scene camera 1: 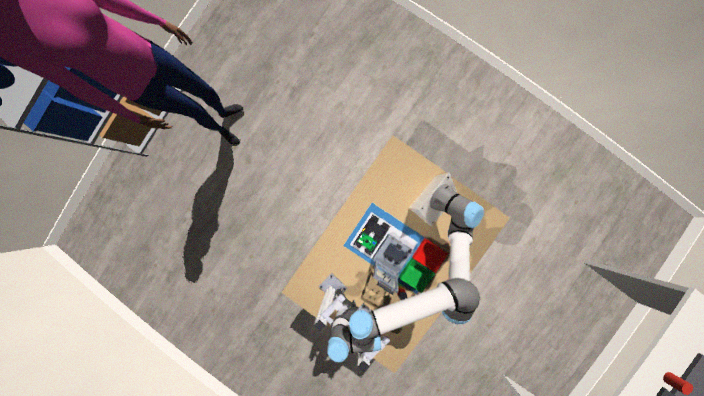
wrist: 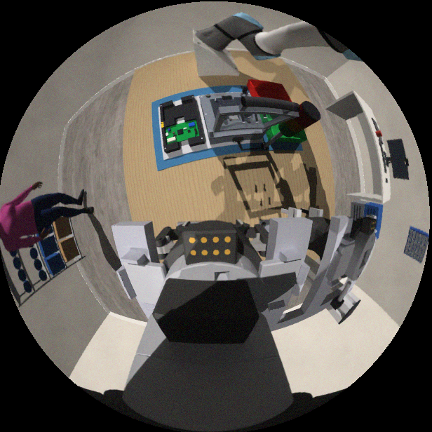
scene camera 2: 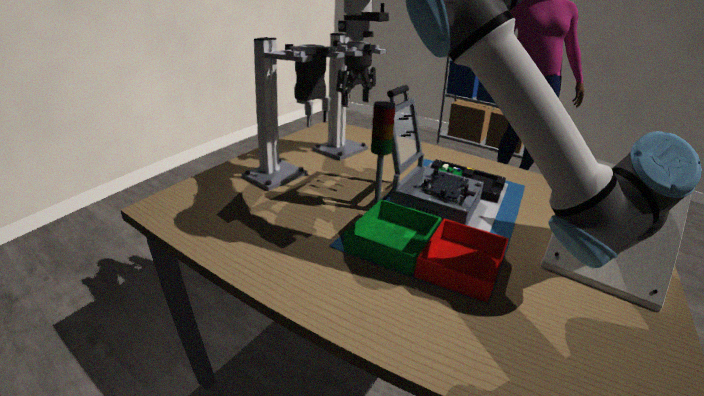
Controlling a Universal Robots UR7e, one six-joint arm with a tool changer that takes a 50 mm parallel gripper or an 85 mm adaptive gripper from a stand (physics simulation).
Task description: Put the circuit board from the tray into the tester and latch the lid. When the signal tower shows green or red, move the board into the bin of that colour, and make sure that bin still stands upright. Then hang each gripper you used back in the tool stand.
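Places are measured from the arm's base along level axes (x left, y back, z up), in metres.
Where they show: arm's base, origin of its link: (scene camera 1: 439, 196).
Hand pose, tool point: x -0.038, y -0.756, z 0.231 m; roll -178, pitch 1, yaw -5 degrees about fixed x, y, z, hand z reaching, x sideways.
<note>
Each offset is from my tool point to the top centre of the thing. "*": to the spot under its first point.
The green circuit board (scene camera 1: 367, 242) (scene camera 2: 492, 171) (wrist: 182, 132) lies in the black tray @(* dy +0.401, dx -0.089, dz -0.357 m) (scene camera 1: 378, 226) (wrist: 172, 112). The grey tester @(* dy +0.351, dx +0.081, dz -0.305 m) (scene camera 1: 395, 252) (scene camera 2: 452, 202) stands beside it, its lid (scene camera 2: 418, 134) raised. The signal tower @(* dy +0.236, dx +0.218, dz -0.162 m) (scene camera 2: 383, 127) shows no clearly lit lamp. The green bin @(dy +0.325, dx +0.287, dz -0.328 m) (scene camera 1: 417, 275) (scene camera 2: 382, 250) and red bin @(dy +0.474, dx +0.269, dz -0.328 m) (scene camera 1: 431, 254) (scene camera 2: 450, 277) stand upright. The arm's wrist is above the adaptive gripper (scene camera 2: 355, 96), which is at the tool stand (scene camera 2: 337, 120), fingers apart and empty; its gold contacts show in the wrist view. Whether it is coupled is unclear. The parallel gripper (scene camera 2: 317, 114) hangs at the neighbouring post.
The second stand post @(* dy -0.100, dx +0.245, dz -0.182 m) (scene camera 2: 266, 110) rises close beside the adaptive gripper. The raised lid and the tower stand between the stand and the bins. A person in pink (scene camera 1: 100, 50) (scene camera 2: 542, 30) (wrist: 17, 222) stands on the floor away from the table, near a shelf of boxes.
</note>
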